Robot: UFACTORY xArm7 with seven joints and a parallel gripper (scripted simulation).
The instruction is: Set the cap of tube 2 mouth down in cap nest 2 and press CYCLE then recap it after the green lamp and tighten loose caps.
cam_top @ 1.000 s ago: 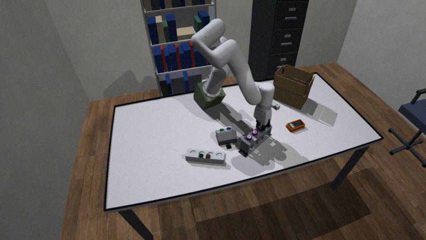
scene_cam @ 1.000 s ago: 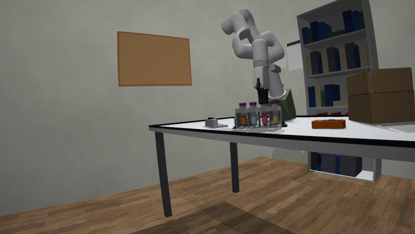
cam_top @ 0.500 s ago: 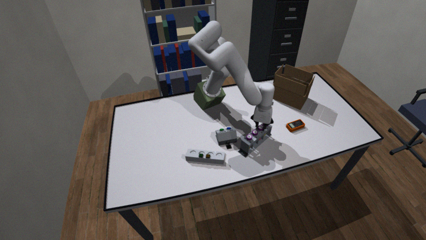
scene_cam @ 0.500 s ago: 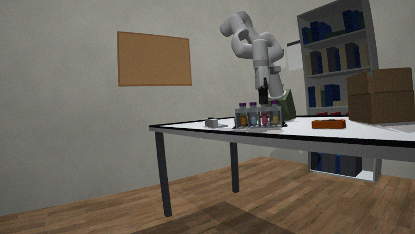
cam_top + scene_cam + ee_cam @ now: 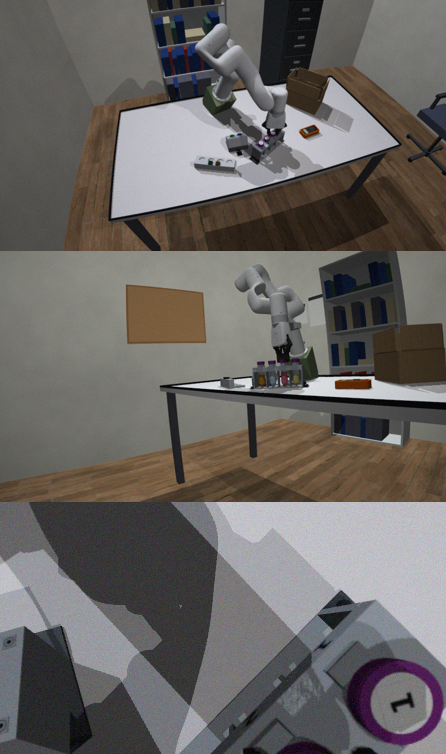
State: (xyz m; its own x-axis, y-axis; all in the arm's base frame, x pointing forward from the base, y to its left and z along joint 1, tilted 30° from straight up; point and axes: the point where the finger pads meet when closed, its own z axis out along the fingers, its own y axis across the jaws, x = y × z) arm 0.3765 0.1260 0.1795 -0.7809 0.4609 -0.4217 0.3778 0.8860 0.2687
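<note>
Now: hand 50 mm to the right of the cap marked 1, 20 mm past it and 20 mm above it. The rest, counted from my hand: blue key (150 mm to the right, 120 mm behind, 60 mm below); then key housing (180 mm to the right, 100 mm behind, 80 mm below); then green key (200 mm to the right, 130 mm behind, 60 mm below).
</note>
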